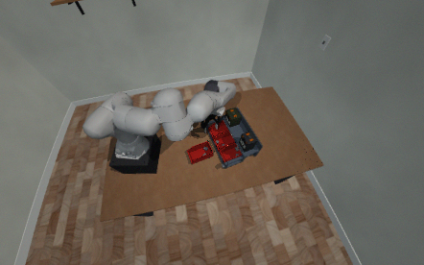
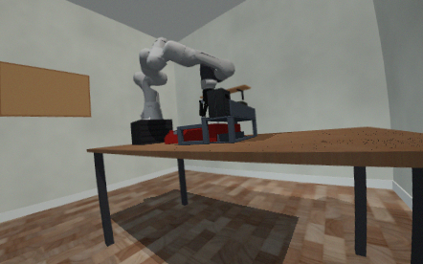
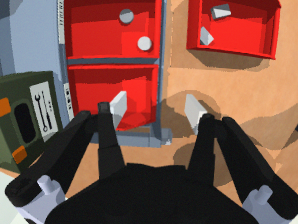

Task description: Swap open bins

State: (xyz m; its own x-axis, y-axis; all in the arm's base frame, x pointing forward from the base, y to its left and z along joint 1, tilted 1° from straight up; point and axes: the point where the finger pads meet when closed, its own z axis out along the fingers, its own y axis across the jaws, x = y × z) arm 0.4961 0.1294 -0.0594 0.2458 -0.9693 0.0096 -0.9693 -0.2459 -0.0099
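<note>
Now: the grey shelf lip 11 cm to the right of my hand, 10 cm below it and 2 cm ahead of it. Round my hand: black box (23 cm ahead, 18 cm to the right, 5 cm above).
</note>
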